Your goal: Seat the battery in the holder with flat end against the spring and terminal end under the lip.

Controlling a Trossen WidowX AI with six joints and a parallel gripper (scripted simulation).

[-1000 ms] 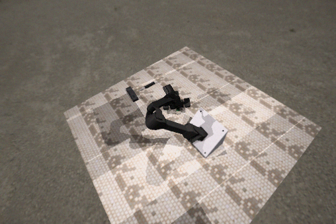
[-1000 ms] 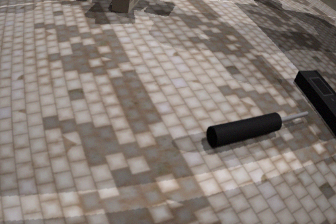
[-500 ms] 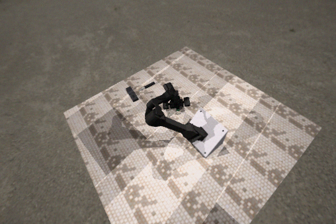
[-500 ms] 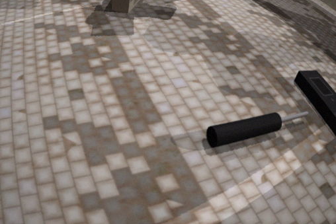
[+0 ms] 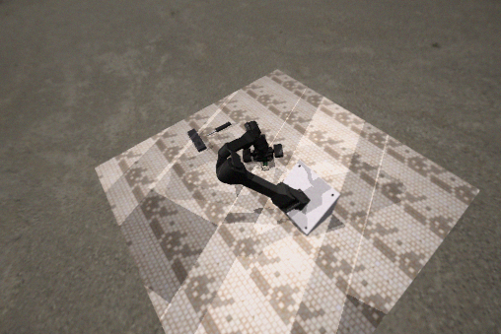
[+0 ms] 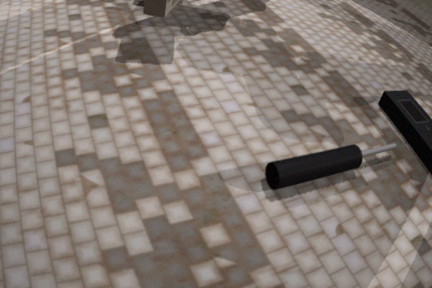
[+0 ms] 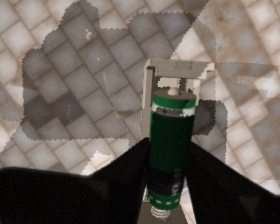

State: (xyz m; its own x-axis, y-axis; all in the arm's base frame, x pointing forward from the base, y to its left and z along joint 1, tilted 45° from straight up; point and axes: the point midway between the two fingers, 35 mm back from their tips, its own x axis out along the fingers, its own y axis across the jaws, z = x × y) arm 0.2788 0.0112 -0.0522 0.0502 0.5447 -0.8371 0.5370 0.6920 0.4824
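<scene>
Now: gripper tip 1 cm below the green battery. Round my gripper tip: black-handled screwdriver (34 cm ahead, 8 cm to the left); then flat black block (35 cm ahead, 21 cm to the left).
</scene>
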